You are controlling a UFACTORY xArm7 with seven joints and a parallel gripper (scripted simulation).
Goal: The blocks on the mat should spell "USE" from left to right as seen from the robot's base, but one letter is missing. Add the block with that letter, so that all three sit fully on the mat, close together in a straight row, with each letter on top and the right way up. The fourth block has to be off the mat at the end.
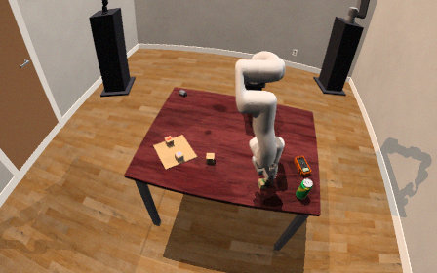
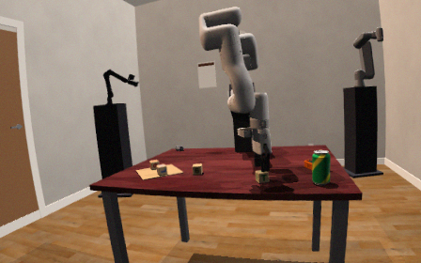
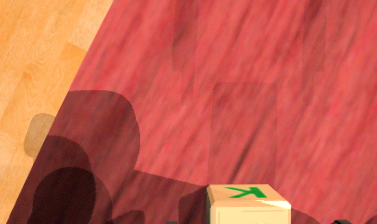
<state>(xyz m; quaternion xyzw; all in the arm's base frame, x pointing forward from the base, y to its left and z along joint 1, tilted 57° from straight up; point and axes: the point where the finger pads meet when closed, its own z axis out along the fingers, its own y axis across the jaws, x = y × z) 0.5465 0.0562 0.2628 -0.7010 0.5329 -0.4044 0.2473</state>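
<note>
Now: hand 250 mm past the tan mat, 480 mm to the left of it and 60 mm above it. The rest, counted from my hand: letter block (190 mm behind, 270 mm to the right, 40 mm below); then green soda can (80 mm ahead, 210 mm to the left); then small grey object (830 mm behind, 470 mm to the right, 50 mm below).
</note>
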